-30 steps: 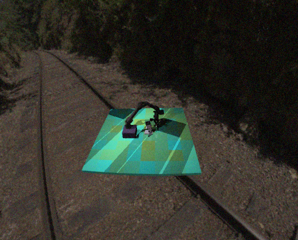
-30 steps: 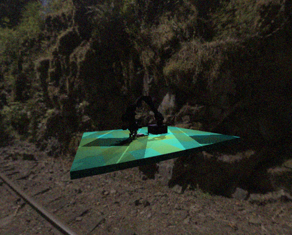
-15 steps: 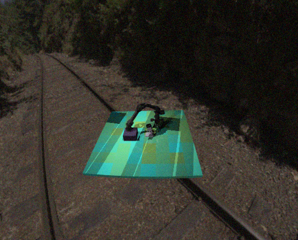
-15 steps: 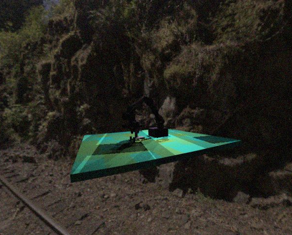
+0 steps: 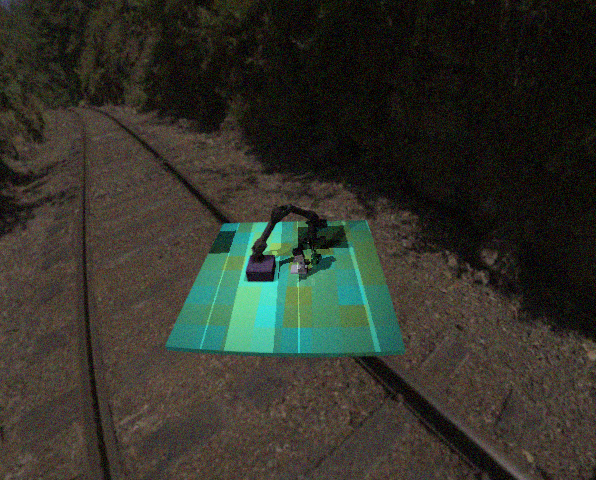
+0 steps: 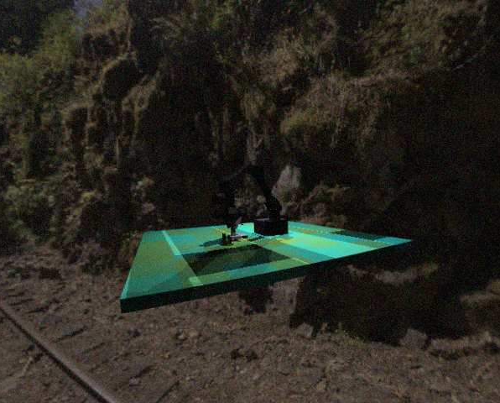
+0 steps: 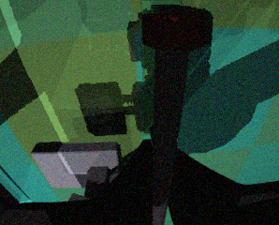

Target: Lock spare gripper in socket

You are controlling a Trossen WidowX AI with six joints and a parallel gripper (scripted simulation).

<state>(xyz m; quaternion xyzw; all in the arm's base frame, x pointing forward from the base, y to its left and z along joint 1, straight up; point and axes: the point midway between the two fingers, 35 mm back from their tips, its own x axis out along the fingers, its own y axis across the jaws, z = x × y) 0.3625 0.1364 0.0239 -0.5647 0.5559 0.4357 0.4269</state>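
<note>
My gripper tip is 8 cm past the mount, 11 cm to the left of it and 3 cm above it. Also, from my gripper tip: spare gripper (8 cm behind, 12 cm to the right, 4 cm above).
</note>
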